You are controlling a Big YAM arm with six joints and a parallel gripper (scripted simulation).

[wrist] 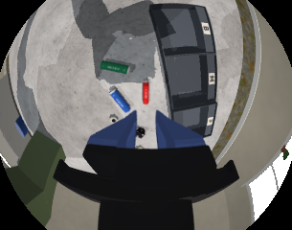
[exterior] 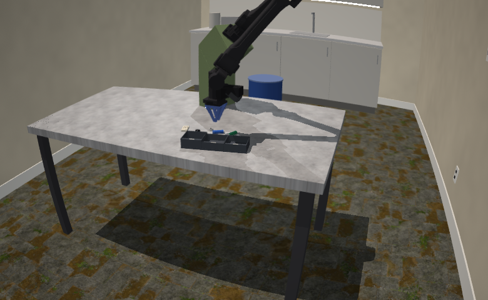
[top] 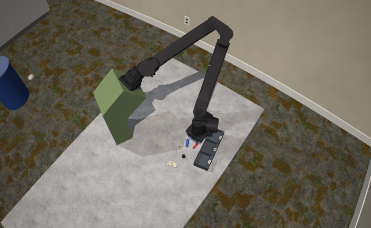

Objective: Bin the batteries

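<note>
Right now the red battery is 80 mm below my hand. Also, from my hand: green battery (70 mm below, 50 mm to the left, 50 mm behind); blue battery (70 mm below, 50 mm behind, 20 mm to the right); dark three-compartment bin (70 mm ahead, 60 mm below, 30 mm to the left).
</note>
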